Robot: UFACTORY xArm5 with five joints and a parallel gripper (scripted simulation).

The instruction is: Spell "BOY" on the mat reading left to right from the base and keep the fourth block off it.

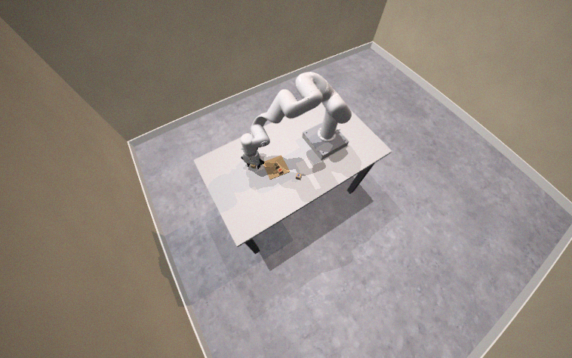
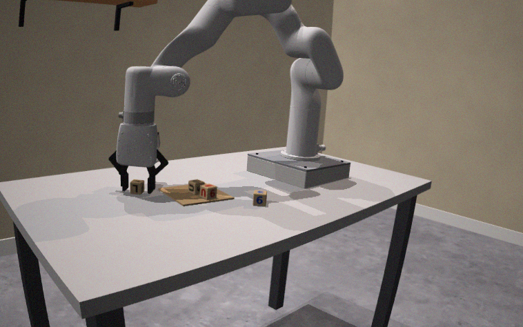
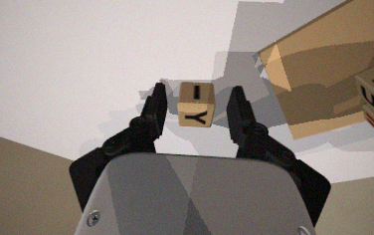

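Now: the wooden block 130 mm behind my hand and 70 mm to the left of it. Also, from my hand: tan mat: 130 mm behind, 70 mm to the left, 20 mm below.
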